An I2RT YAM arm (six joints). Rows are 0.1 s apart.
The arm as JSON. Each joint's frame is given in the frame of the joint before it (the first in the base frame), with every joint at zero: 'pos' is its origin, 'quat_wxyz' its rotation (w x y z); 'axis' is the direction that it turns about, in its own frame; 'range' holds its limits. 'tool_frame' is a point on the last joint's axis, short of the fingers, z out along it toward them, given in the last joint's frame.
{
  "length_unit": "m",
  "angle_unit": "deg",
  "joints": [
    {
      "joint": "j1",
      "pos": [
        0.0,
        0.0,
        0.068
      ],
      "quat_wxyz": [
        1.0,
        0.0,
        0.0,
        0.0
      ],
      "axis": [
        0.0,
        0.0,
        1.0
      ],
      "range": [
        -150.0,
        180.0
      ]
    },
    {
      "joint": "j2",
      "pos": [
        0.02,
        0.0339,
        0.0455
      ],
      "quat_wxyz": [
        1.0,
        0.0,
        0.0,
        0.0
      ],
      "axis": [
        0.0,
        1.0,
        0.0
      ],
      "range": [
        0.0,
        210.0
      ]
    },
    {
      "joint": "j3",
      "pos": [
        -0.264,
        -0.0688,
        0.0
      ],
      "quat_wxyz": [
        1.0,
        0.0,
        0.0,
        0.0
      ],
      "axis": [
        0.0,
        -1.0,
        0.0
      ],
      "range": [
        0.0,
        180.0
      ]
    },
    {
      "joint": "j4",
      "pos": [
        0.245,
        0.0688,
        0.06
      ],
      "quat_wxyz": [
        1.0,
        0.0,
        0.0,
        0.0
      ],
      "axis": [
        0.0,
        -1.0,
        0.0
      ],
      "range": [
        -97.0,
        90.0
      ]
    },
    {
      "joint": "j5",
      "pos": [
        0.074,
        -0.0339,
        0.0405
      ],
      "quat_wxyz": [
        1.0,
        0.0,
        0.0,
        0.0
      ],
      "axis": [
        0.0,
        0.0,
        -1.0
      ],
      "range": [
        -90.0,
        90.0
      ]
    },
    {
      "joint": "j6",
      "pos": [
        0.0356,
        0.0,
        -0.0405
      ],
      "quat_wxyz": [
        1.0,
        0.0,
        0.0,
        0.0
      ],
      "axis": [
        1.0,
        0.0,
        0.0
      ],
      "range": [
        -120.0,
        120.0
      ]
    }
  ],
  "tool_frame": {
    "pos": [
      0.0,
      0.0,
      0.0
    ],
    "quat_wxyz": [
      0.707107,
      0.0,
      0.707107,
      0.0
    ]
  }
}
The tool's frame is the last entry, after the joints.
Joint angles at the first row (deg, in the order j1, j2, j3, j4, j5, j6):
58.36 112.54 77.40 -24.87 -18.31 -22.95
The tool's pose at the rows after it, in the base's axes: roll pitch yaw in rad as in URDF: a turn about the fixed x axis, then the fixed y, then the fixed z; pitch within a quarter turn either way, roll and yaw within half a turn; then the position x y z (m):
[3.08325 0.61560 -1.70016 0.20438 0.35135 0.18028]
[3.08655 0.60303 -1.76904 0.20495 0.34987 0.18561]
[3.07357 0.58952 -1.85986 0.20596 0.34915 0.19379]
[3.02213 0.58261 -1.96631 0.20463 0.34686 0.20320]
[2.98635 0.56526 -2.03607 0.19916 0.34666 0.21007]
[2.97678 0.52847 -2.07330 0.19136 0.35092 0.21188]
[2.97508 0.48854 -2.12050 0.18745 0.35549 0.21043]
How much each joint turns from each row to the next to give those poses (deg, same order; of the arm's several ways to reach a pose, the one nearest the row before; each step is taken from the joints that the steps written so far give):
0.00 -1.83 -0.91 0.70 1.47 2.46
0.03 -0.74 0.28 -0.72 2.50 3.38
0.02 -0.66 1.11 -1.68 2.25 4.38
0.03 -1.19 0.59 -1.62 0.42 5.15
0.70 -0.90 0.53 -1.83 0.54 3.96
1.39 0.33 1.25 -2.50 1.34 3.02
0.95 1.05 1.49 -2.22 1.66 3.25

